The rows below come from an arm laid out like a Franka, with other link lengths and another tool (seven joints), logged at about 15 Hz.
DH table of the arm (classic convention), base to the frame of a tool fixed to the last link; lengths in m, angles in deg. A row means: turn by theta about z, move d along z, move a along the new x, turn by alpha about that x. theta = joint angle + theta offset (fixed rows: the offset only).
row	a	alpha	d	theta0
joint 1	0	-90	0.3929	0
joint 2	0	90	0	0
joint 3	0.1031	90	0.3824	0
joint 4	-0.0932	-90	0	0
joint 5	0	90	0.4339	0
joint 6	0.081	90	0	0
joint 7	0.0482	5.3	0.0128	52.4
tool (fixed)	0	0	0.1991	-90
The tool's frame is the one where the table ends.
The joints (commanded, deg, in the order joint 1, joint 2, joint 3, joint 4, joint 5, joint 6, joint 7), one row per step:
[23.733, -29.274, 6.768, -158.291, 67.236, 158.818, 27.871]
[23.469, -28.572, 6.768, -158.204, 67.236, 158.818, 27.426]
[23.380, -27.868, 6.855, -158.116, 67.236, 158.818, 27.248]
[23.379, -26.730, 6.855, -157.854, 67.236, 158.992, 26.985]
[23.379, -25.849, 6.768, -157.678, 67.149, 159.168, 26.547]
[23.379, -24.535, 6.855, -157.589, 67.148, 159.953, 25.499]
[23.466, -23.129, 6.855, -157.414, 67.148, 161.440, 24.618]
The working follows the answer.
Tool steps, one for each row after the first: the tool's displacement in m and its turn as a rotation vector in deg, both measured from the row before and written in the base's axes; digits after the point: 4 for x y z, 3 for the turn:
[0.0018, -0.0016, -0.0047, -0.418, 0.316, 0.061]
[0.0007, 0.0002, -0.0048, -0.345, 0.453, 0.122]
[0.0021, 0.0005, -0.0064, -0.481, 0.554, 0.089]
[0.0020, -0.0005, -0.0050, -0.511, 0.282, 0.196]
[0.0028, -0.0015, -0.0082, -1.173, 0.016, 0.353]
[0.0046, -0.0032, -0.0071, -1.323, -0.338, -0.195]

Tool pose at each row, in the base's axes (x y z in m, rotation vector in deg; rounded; the steps above come from the unrounded poses):
[0.4204, 0.1949, 0.4040, -135.861, 23.525, -31.815]
[0.4222, 0.1933, 0.3994, -136.381, 23.515, -31.555]
[0.4230, 0.1936, 0.3946, -136.887, 23.504, -31.082]
[0.4251, 0.1940, 0.3882, -137.555, 23.554, -30.547]
[0.4271, 0.1935, 0.3832, -138.162, 23.348, -30.292]
[0.4299, 0.1920, 0.3750, -139.321, 22.716, -30.496]
[0.4345, 0.1889, 0.3679, -140.452, 22.580, -31.410]

